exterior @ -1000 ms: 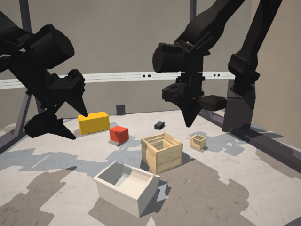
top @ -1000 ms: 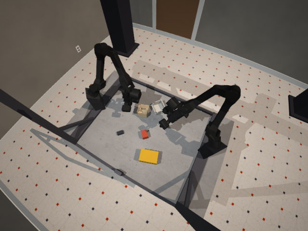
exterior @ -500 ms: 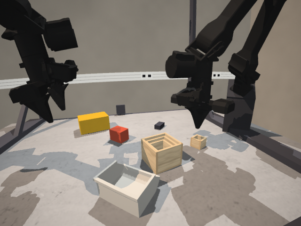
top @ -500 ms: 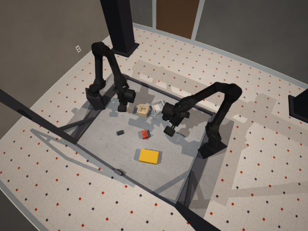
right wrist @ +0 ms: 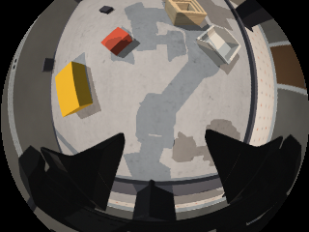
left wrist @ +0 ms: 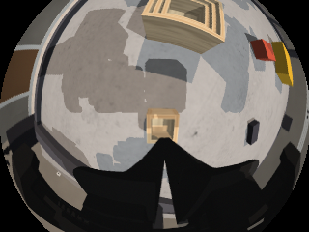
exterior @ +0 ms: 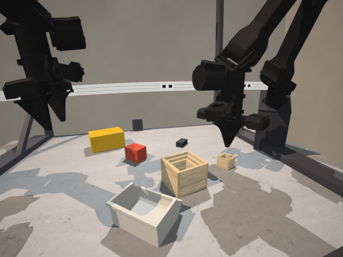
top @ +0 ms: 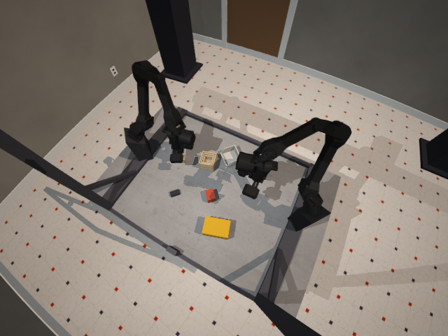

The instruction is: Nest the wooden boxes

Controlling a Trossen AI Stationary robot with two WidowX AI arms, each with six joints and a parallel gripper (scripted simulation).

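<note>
My left gripper is now 80 mm above the small wooden box. From my left hand the other things lie so: red cube 130 mm behind, 250 mm to the right, 70 mm below; small dark block 190 mm behind, 70 mm to the right, 90 mm below; white bin 120 mm ahead, 240 mm to the right, 70 mm below.
</note>
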